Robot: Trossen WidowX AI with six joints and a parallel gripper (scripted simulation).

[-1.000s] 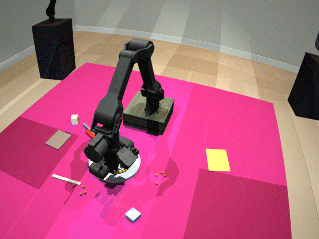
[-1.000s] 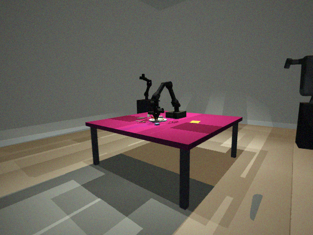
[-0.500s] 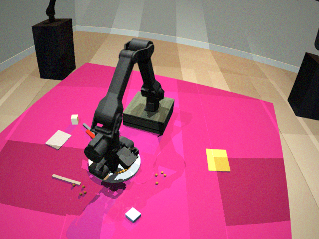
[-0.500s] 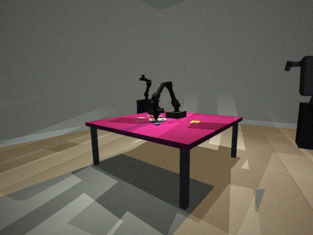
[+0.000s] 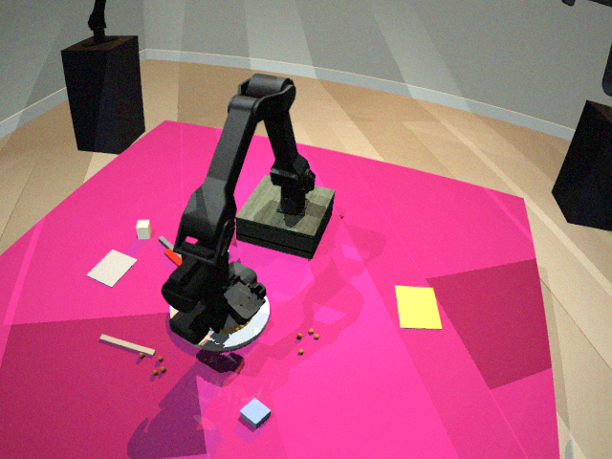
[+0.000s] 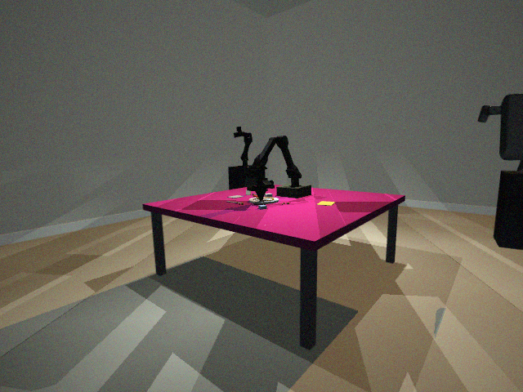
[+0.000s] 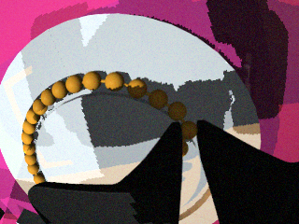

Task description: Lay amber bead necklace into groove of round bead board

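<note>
The round bead board is 60 mm behind my gripper tip, 20 mm to the right of it and 10 mm below it. The rest, counted from my gripper tip: white block 210 mm behind, 70 mm to the right; blue block 160 mm ahead, 110 mm to the left, 10 mm below; white strip 80 mm ahead, 170 mm to the right, 10 mm below.
</note>
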